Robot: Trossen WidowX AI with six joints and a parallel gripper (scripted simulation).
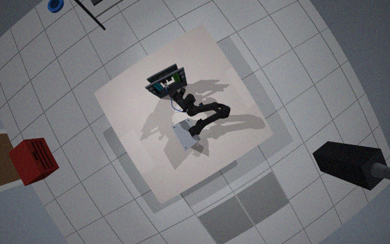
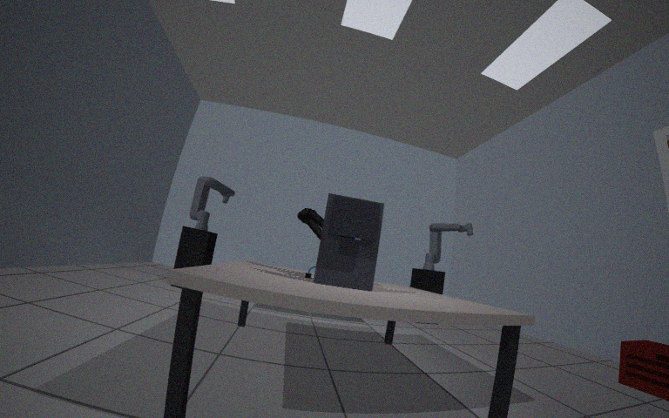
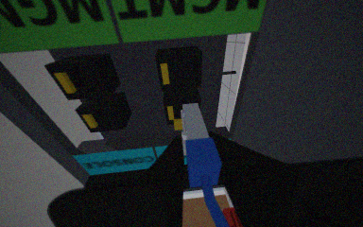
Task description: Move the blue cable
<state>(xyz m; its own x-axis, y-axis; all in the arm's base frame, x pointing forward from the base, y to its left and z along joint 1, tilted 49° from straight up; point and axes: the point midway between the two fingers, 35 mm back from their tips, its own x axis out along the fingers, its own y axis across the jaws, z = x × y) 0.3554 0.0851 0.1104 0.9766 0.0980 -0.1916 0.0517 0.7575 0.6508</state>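
Right now my gripper tip is right at the blue plug.
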